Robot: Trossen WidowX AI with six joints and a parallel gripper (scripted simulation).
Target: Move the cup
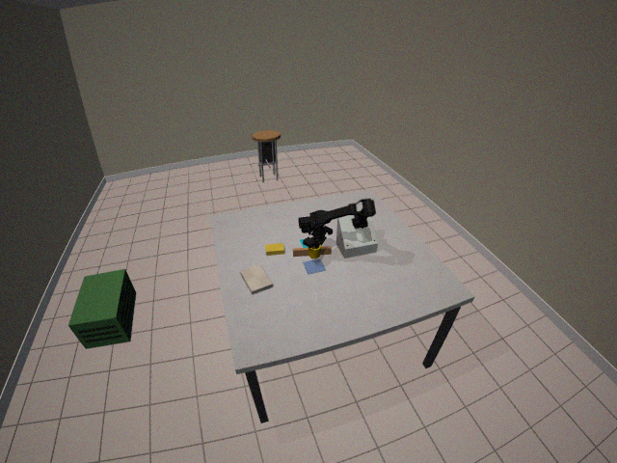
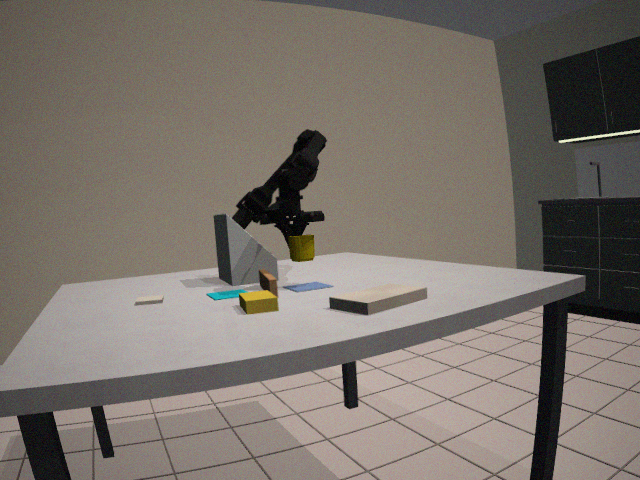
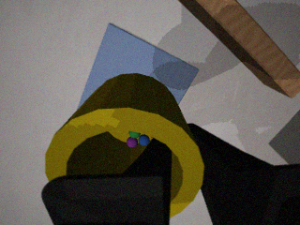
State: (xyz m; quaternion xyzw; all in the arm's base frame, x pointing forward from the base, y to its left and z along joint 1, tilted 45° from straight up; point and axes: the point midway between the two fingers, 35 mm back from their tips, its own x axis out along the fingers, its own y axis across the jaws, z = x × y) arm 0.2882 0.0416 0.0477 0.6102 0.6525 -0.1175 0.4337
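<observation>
Now: gripper tip 3 cm past the cyan pad, 19 cm to the left of it and 11 cm above it. From my gripper tip the other things lie so: yellow cup 2 cm ahead, 1 cm to the left; small beige tile 9 cm behind, 40 cm to the right, 10 cm below; brown wooden bar 8 cm to the right, 9 cm below.
</observation>
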